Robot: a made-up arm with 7 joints. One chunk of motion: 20 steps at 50 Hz.
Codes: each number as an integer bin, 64 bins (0 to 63) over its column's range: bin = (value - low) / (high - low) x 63, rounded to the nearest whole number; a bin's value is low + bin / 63 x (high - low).
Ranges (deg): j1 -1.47..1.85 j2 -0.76..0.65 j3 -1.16..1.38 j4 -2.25..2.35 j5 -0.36..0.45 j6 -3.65..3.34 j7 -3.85..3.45
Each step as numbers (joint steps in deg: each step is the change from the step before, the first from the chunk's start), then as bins.
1 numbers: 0.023 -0.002 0.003 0.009 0.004 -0.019 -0.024
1 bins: 28 34 29 31 28 33 33
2 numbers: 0.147 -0.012 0.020 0.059 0.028 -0.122 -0.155
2 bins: 31 33 29 32 30 32 32
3 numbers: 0.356 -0.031 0.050 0.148 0.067 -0.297 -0.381
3 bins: 35 33 30 33 33 30 30
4 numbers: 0.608 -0.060 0.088 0.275 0.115 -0.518 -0.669
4 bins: 39 31 31 35 37 28 27
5 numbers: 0.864 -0.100 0.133 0.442 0.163 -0.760 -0.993
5 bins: 44 29 32 37 41 26 25
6 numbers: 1.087 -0.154 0.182 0.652 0.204 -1.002 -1.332
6 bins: 49 27 33 40 44 24 22
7 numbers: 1.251 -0.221 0.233 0.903 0.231 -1.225 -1.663
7 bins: 52 24 35 43 46 22 19
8 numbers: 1.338 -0.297 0.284 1.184 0.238 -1.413 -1.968
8 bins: 53 21 36 47 47 20 16
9 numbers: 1.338 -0.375 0.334 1.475 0.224 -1.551 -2.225
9 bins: 53 17 37 51 45 19 14
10 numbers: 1.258 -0.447 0.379 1.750 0.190 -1.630 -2.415
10 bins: 52 14 38 55 43 18 12
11 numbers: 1.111 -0.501 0.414 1.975 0.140 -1.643 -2.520
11 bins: 49 12 39 58 39 18 11
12 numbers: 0.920 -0.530 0.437 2.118 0.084 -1.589 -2.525
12 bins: 45 10 40 60 35 19 11
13 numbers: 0.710 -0.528 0.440 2.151 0.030 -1.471 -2.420
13 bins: 41 10 40 60 30 20 12
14 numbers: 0.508 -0.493 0.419 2.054 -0.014 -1.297 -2.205
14 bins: 38 12 39 59 27 21 14
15 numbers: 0.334 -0.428 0.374 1.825 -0.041 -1.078 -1.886
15 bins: 34 15 38 56 25 23 17
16 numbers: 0.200 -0.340 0.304 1.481 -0.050 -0.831 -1.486
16 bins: 32 19 36 51 24 25 20
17 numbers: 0.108 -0.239 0.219 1.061 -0.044 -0.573 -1.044
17 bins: 30 23 34 45 25 28 24
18 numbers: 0.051 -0.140 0.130 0.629 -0.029 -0.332 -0.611
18 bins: 29 28 32 39 26 30 28
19 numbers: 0.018 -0.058 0.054 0.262 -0.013 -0.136 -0.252
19 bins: 28 31 30 34 27 32 31
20 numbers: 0.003 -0.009 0.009 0.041 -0.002 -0.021 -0.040
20 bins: 28 34 29 31 28 33 33
